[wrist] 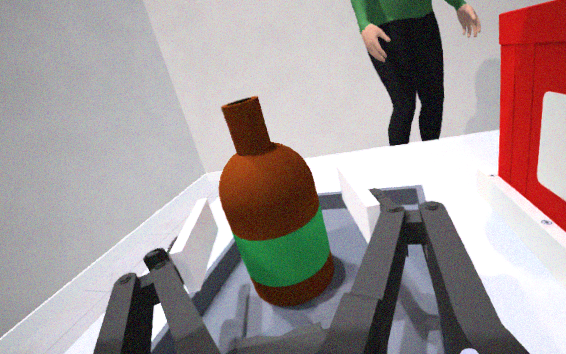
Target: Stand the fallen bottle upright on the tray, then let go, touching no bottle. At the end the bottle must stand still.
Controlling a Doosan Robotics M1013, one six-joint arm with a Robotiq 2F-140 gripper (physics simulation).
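Frame: origin at the arm's base, x back, y right, z up, level; metres.
Seen in the pictures: gripper, fingertip midpoint: [275,198].
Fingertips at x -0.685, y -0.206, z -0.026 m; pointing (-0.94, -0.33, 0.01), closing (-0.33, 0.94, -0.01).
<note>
Pixels of each thing's top centre, then the offset from my fingertips to it. "spot": a spot on its surface instead. Level surfaces: height alone.
- brown bottle at its top centre: [240,100] dy -0.002, dx +0.006, dz +0.081 m
- grey-blue tray at a spot on its surface: [344,232] spot: dy +0.039, dx -0.057, dz -0.076 m
- white table at its surface level: dz -0.081 m
- red box-like object at a spot on its surface: [515,115] spot: dy +0.196, dx -0.082, dz +0.014 m
The brown bottle [275,200] with a green band stands on its base on the grey-blue tray [344,232], neck up. It leans a little left in the wrist view, much as the wall corner behind it does, so it looks upright. My gripper [275,198] is open, with one white finger pad to the left of the bottle and one to the right. A gap shows between each pad and the bottle. The front part of the tray is partly hidden by the gripper's linkage.
The tray lies on a white table [450,155]. A red box-like object [515,115] with a pale panel stands at the right. A person [415,65] in a green top and black trousers stands beyond the table's far edge. A grey wall is behind.
</note>
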